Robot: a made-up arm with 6 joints. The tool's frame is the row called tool. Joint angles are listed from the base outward. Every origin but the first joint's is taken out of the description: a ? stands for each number. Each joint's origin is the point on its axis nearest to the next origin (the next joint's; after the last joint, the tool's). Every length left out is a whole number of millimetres.
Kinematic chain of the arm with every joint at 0, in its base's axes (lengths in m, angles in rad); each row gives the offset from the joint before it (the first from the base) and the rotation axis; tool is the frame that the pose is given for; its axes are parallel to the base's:
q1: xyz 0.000 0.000 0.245 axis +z
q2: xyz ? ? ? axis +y
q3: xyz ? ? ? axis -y
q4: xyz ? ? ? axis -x
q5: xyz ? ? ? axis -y
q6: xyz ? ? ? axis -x
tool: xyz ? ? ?
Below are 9 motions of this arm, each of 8 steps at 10 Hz.
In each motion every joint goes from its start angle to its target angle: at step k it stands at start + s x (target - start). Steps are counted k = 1, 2, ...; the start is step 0. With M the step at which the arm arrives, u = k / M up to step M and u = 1 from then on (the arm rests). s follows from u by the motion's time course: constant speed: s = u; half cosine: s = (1 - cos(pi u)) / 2; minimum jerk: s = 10 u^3 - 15 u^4 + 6 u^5.
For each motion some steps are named. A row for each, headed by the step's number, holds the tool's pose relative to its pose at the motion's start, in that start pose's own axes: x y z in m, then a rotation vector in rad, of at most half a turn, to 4 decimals.
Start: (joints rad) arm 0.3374 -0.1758 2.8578 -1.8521 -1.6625 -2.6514
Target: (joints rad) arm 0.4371 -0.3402 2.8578 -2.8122 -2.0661 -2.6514
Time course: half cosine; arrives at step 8
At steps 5, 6, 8:
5: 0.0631 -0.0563 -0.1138 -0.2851 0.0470 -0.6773
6: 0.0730 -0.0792 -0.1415 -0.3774 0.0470 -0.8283
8: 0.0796 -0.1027 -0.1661 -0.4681 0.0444 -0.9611

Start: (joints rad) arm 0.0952 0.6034 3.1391 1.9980 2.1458 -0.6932
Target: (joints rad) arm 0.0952 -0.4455 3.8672 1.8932 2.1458 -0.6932
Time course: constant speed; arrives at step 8
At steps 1, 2, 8:
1: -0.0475 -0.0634 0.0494 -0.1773 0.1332 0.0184
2: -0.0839 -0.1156 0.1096 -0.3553 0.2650 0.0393
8: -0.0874 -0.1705 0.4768 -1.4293 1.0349 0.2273

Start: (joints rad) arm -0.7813 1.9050 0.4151 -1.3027 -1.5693 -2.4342
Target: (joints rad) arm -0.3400 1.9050 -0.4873 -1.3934 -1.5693 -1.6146
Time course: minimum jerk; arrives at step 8
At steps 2, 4, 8:
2: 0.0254 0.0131 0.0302 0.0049 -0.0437 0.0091
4: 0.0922 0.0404 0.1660 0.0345 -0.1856 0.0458
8: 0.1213 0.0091 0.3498 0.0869 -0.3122 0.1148

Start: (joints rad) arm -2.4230 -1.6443 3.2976 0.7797 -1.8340 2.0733
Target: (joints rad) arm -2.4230 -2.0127 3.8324 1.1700 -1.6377 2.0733
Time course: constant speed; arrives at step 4
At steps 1, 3, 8:
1: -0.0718 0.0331 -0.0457 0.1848 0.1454 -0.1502
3: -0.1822 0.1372 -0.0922 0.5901 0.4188 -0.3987
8: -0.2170 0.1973 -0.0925 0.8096 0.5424 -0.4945

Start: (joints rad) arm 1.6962 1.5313 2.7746 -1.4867 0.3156 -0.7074
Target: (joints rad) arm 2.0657 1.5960 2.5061 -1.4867 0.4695 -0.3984
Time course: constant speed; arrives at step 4
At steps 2, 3, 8:
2: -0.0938 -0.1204 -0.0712 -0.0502 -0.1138 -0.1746
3: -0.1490 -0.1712 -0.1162 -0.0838 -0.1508 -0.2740
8: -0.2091 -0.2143 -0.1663 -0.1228 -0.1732 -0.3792

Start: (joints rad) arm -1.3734 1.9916 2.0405 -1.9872 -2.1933 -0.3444
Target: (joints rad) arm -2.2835 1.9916 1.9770 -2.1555 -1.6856 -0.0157
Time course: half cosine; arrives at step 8
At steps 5, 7, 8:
5: -0.3015 0.0627 -0.4192 -0.4831 -0.9151 0.1919
7: -0.3454 0.0626 -0.6203 -0.6800 -1.2777 0.2299
8: -0.3478 0.0614 -0.6492 -0.7077 -1.3289 0.2338

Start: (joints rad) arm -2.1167 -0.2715 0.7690 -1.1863 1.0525 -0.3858
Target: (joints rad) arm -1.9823 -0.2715 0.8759 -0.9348 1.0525 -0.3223
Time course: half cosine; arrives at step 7
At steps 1, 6, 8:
1: 0.0016 0.0019 -0.0009 -0.0011 0.0043 0.0078
6: 0.0328 0.0385 -0.0134 -0.0204 0.0606 0.1557
8: 0.0346 0.0406 -0.0139 -0.0215 0.0625 0.1640

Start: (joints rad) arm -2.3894 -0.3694 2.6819 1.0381 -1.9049 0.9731
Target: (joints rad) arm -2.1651 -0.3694 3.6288 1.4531 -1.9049 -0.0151
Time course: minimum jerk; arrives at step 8
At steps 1, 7, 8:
1: -0.0013 -0.0012 -0.0067 0.0321 -0.0017 -0.0044
7: -0.0238 0.1156 -0.3802 2.0241 -0.0345 -0.1753
8: -0.0236 0.1203 -0.3847 2.0577 -0.0335 -0.1777

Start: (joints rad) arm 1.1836 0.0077 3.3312 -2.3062 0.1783 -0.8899
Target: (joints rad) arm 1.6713 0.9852 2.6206 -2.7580 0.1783 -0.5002
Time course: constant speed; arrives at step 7
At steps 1, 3, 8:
1: -0.0855 0.0319 0.0774 -0.0186 -0.2431 0.0782
3: -0.3058 0.0534 0.1773 0.0017 -0.7303 0.2351
8: -0.7707 -0.1257 0.1010 0.2721 -1.6866 0.4934

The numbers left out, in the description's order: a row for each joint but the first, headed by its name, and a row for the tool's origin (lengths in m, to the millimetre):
q2: 0.000 0.000 0.000
q3: 0.000 0.000 0.507
q4: 0.395 0.000 0.000
q5: 0.000 -0.142 0.000
q6: 0.000 0.000 0.000
tool: 0.000 0.000 0.000

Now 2 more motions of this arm.
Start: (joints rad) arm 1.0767 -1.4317 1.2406 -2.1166 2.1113 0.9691
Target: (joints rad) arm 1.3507 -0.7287 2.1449 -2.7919 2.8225 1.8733
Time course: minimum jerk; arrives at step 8
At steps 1, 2, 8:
1: 0.0018 0.0024 -0.0036 -0.0171 0.0038 -0.0184
2: 0.0122 0.0145 -0.0223 -0.1122 0.0294 -0.1164
8: 0.1837 0.0410 -0.1414 -1.2200 0.6880 -0.8324

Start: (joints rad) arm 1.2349 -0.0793 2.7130 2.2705 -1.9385 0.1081
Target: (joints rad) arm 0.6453 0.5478 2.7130 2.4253 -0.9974 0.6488
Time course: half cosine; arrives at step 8
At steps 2, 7, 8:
2: -0.0458 0.0290 -0.0621 -0.0790 -0.2467 -0.0961
7: -0.0732 0.2701 -0.4051 -0.5396 -1.3484 -1.0940
8: -0.0650 0.2832 -0.4176 -0.5602 -1.3843 -1.1582

